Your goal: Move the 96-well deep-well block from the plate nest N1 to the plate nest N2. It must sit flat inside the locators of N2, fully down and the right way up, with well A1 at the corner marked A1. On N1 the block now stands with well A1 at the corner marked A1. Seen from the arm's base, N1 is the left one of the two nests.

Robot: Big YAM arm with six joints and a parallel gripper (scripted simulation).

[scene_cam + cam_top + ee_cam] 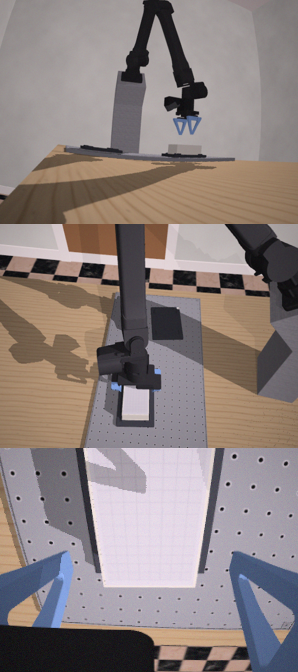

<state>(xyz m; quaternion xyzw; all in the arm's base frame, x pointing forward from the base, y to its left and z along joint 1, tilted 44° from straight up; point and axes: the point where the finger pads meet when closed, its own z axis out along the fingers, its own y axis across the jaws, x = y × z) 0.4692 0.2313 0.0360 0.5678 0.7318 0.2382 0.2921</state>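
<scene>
Right now the white deep-well block is 7 cm below my hand. From my hand the other things lie so: dark plate nest N2 (2 cm behind, 36 cm to the right, 10 cm below); dark plate nest N1 (10 cm below).
</scene>
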